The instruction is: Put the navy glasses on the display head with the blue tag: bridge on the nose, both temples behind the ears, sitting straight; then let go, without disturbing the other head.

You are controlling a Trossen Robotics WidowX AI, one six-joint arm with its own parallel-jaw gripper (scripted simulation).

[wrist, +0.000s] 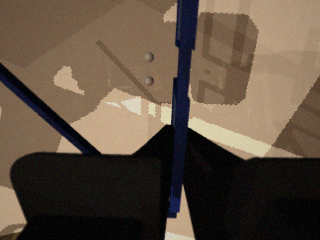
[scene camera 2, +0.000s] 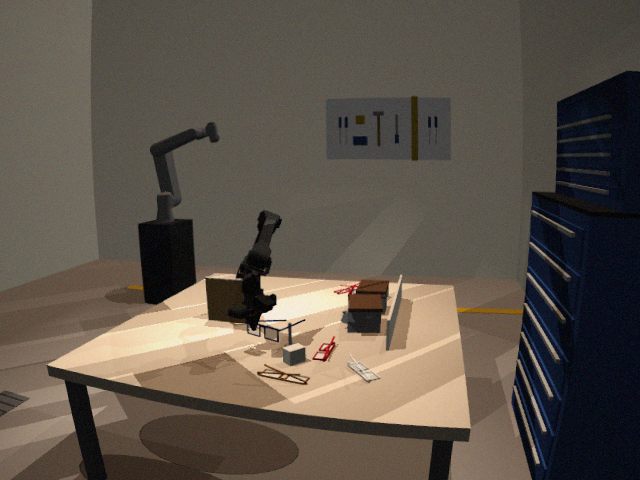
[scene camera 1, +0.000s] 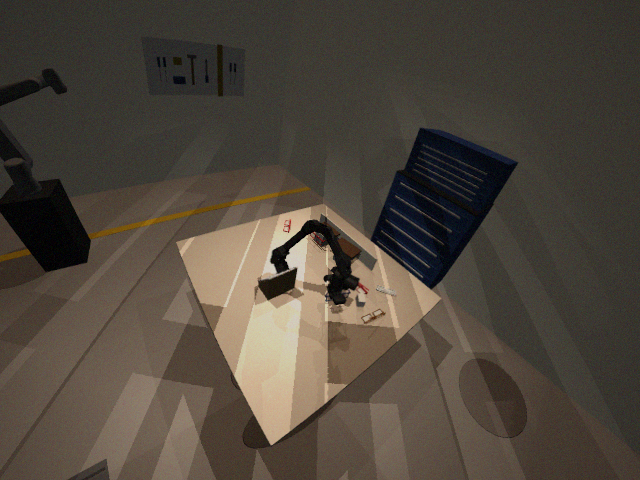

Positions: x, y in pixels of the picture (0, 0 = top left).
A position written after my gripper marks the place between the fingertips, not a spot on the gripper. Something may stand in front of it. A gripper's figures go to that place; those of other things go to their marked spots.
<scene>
My gripper (scene camera 2: 254, 330) is 1.58 m from the lens. A display head (scene camera 2: 364, 311): 1.63 m from the lens.
</scene>
